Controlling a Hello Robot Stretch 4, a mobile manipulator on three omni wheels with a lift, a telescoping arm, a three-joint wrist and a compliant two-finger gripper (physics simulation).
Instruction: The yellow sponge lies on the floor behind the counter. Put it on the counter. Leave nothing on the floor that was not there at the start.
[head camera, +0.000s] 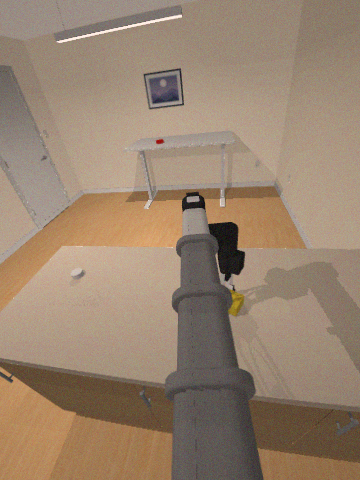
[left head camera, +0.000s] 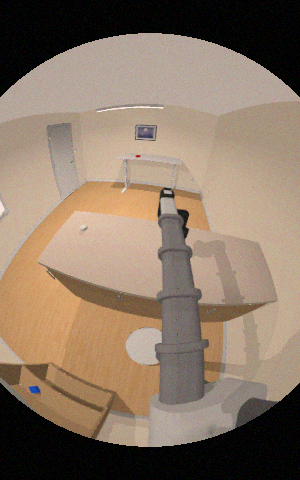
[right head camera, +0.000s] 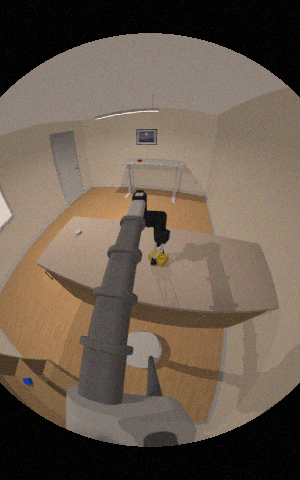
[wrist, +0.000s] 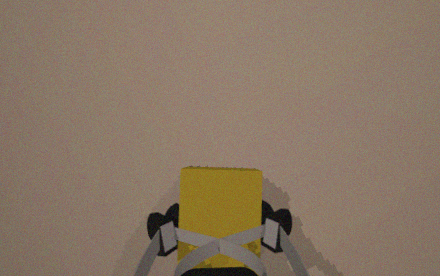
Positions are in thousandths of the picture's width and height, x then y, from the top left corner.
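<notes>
The gripper (wrist: 499, 792) is visible, and so is a counter (head camera: 288, 720), which can be seen as well in the left head camera view (left head camera: 382, 547), in the right head camera view (right head camera: 695, 584) and in the wrist view (wrist: 247, 393). A white desk (head camera: 621, 286) is part of the scene. A grey door (left head camera: 198, 291) is visible, also in the right head camera view (right head camera: 208, 301), and there is a framed picture (head camera: 457, 184) too.
</notes>
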